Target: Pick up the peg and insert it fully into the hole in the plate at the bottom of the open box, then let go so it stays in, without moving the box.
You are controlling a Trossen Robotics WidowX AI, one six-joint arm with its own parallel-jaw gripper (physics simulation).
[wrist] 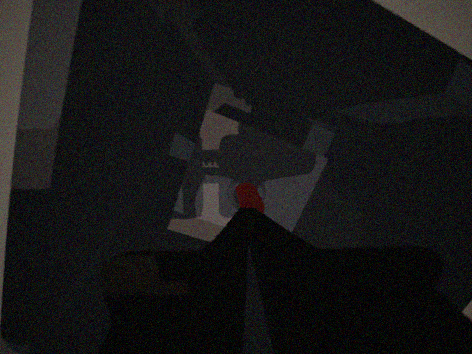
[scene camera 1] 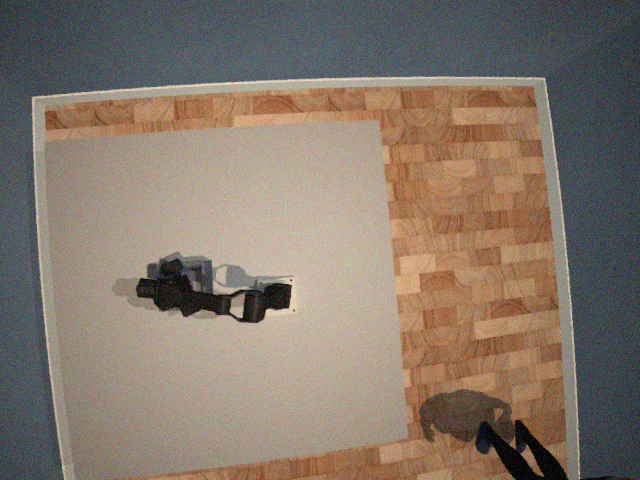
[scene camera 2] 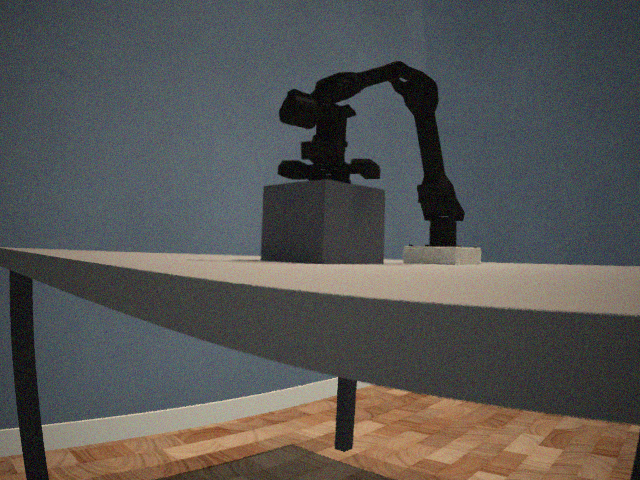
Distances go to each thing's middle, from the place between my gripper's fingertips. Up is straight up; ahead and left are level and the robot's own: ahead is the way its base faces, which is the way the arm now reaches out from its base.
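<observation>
The grey box (wrist: 111, 106) is 2 cm below my hand, and I also see the pale plate (wrist: 227, 153), which is 5 cm below my hand.
</observation>
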